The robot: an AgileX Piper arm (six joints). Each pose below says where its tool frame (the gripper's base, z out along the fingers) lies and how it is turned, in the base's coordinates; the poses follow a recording.
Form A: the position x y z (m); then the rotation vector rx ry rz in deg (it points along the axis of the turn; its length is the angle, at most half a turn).
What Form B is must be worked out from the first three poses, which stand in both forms.
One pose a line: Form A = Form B
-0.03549 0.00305 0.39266 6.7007 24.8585 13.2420 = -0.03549 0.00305 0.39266 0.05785 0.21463 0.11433 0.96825
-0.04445 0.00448 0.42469 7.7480 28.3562 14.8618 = -0.04445 0.00448 0.42469 0.06669 0.24406 0.12792 0.95897
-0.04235 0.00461 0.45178 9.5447 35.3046 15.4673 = -0.04235 0.00461 0.45178 0.08164 0.30196 0.13229 0.94056
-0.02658 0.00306 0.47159 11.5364 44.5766 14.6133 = -0.02658 0.00306 0.47159 0.09772 0.37758 0.12378 0.91245
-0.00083 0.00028 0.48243 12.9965 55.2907 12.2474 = -0.00083 0.00028 0.48243 0.10862 0.46209 0.10236 0.87418
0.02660 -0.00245 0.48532 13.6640 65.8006 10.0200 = 0.02660 -0.00245 0.48532 0.11238 0.54116 0.08241 0.82930
